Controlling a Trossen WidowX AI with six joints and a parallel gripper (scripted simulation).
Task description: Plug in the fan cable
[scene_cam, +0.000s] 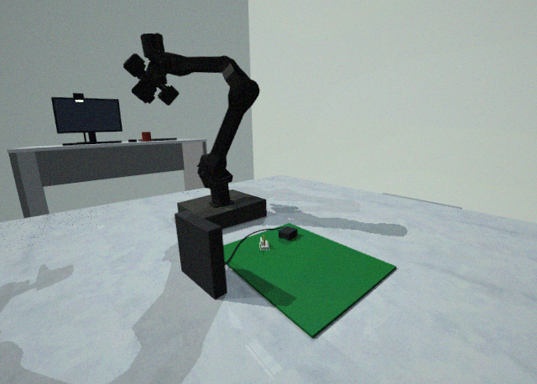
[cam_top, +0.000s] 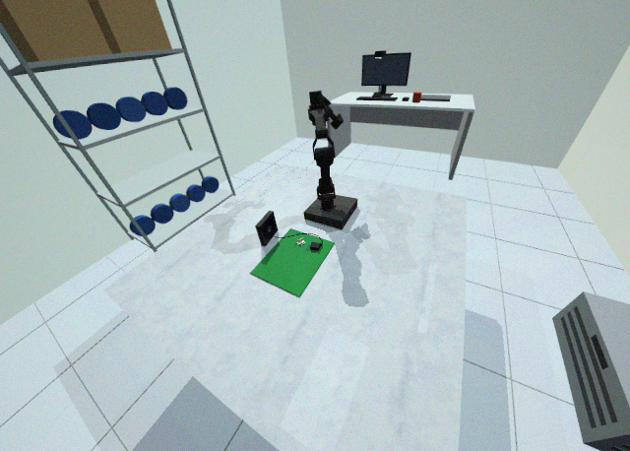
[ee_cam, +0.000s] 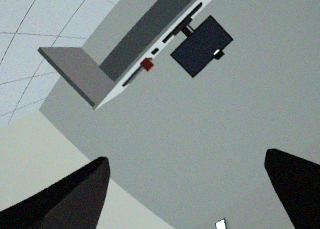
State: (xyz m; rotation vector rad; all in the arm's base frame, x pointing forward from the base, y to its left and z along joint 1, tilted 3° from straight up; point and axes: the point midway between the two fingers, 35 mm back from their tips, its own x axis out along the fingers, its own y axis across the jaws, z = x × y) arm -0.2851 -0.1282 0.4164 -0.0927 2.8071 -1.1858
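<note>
The black plug lies 560 mm ahead of my gripper tip, 440 mm below it and 250 mm to the left of it. From my gripper tip the other things lie so: green board (660 mm ahead, 460 mm below, 200 mm to the left); then white four-pin header (570 mm ahead, 450 mm below, 170 mm to the left); then black fan (620 mm ahead, 390 mm below, 20 mm to the left).
</note>
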